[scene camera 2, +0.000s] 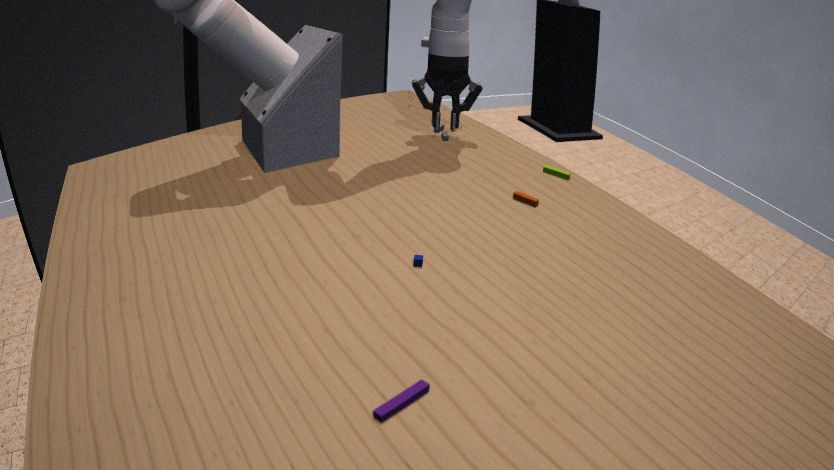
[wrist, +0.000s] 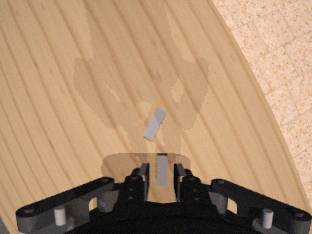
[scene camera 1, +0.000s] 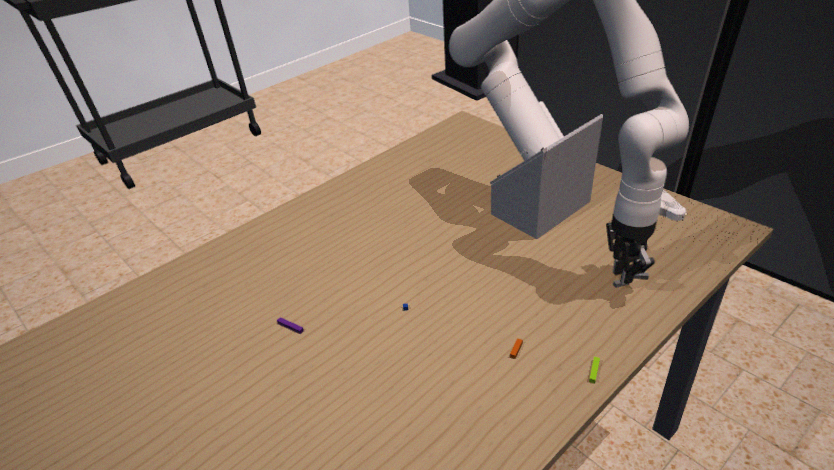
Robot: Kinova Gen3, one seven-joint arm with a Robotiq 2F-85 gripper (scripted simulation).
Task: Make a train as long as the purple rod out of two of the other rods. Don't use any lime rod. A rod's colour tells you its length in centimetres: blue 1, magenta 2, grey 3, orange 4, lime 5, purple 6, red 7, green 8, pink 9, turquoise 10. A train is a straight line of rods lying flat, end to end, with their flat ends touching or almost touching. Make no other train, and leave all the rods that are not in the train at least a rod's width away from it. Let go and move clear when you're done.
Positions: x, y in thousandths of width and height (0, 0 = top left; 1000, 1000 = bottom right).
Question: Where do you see a purple rod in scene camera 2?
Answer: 472, 865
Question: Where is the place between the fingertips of my gripper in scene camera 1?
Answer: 746, 593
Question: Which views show my gripper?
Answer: Scene camera 2, the wrist view and scene camera 1: all of them.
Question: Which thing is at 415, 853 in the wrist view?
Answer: My gripper.
